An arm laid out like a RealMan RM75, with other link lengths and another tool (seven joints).
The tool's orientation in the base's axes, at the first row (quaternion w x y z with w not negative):
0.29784, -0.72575, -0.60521, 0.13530
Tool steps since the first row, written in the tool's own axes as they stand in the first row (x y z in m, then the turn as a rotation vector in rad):
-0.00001, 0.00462, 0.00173, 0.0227, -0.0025, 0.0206
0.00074, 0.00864, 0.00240, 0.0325, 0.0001, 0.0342
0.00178, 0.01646, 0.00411, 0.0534, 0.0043, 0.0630
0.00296, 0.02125, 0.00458, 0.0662, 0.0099, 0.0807
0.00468, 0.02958, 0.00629, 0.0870, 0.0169, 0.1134
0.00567, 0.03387, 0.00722, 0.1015, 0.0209, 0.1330
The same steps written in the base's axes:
0.00272, 0.00004, -0.00412, -0.0082, 0.0275, -0.0110
0.00573, 0.00058, -0.00692, -0.0115, 0.0403, -0.0216
0.01125, 0.00133, -0.01275, -0.0193, 0.0677, -0.0433
0.01509, 0.00216, -0.01578, -0.0218, 0.0843, -0.0585
0.02118, 0.00351, -0.02181, -0.0296, 0.1124, -0.0849
0.02431, 0.00433, -0.02493, -0.0340, 0.1312, -0.1003

